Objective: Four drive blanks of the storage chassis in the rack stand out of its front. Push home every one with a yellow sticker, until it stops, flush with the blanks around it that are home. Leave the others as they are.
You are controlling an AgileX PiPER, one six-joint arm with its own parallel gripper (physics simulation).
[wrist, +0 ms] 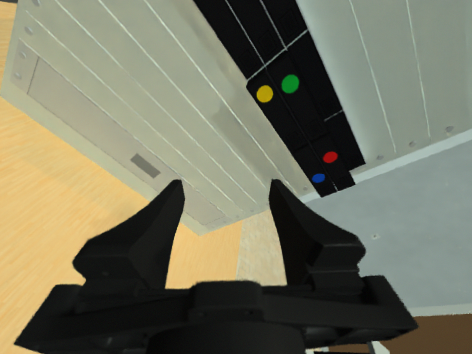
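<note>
The black storage chassis (312, 65) runs as a diagonal band between pale rack panels, at the upper right of the wrist view. The blank with a yellow sticker (264, 93) lies on the band's left side, directly beside the blank with a green sticker (290, 83). Lower along the band are the blank with a red sticker (330, 157) and the blank with a blue sticker (318, 178), near the chassis end. How far each blank stands out is hard to tell from this angle. My gripper (227, 189) is open and empty, its fingertips apart from the blanks, left of and below them in the picture.
Pale ribbed panels (125, 95) fill the left of the rack front, and more pale panels (387, 65) lie right of the chassis. A grey-blue surface (415, 220) lies beyond the rack edge at the right. A wood-toned floor (45, 200) shows at the left.
</note>
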